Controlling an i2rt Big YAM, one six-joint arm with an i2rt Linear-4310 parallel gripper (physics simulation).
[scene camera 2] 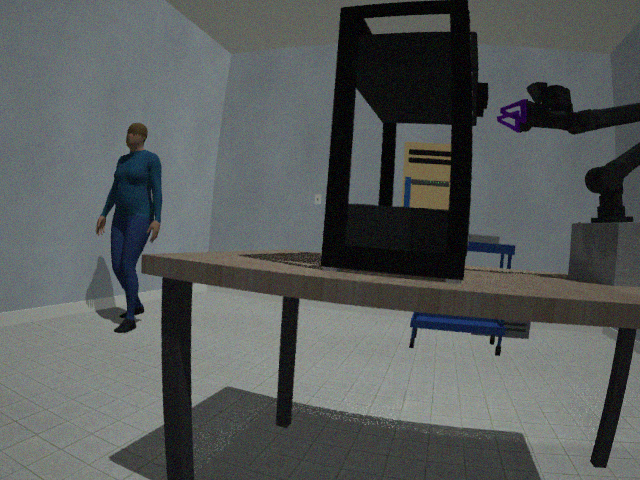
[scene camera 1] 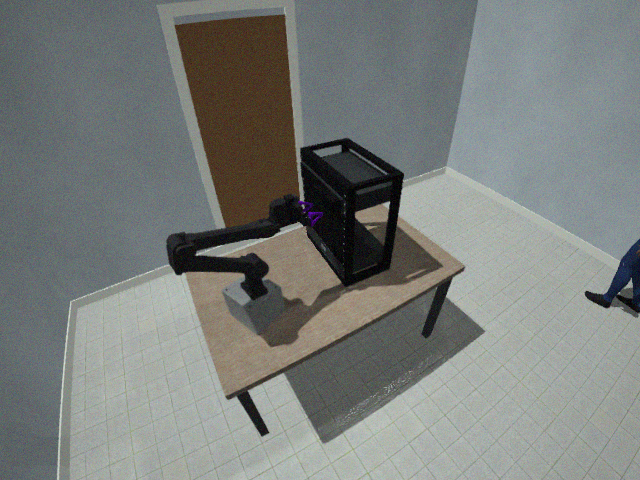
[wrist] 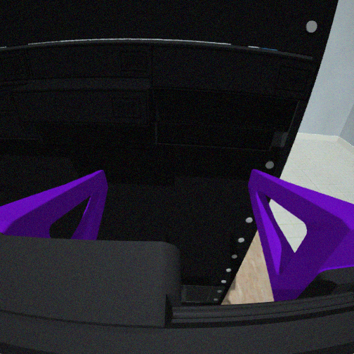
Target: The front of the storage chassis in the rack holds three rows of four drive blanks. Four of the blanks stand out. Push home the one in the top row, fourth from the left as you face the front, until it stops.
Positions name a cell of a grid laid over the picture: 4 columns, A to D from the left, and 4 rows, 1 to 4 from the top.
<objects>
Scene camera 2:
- gripper: D1
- black rack: C1
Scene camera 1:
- black rack: C2
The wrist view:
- gripper: C3
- black rack: C2
</objects>
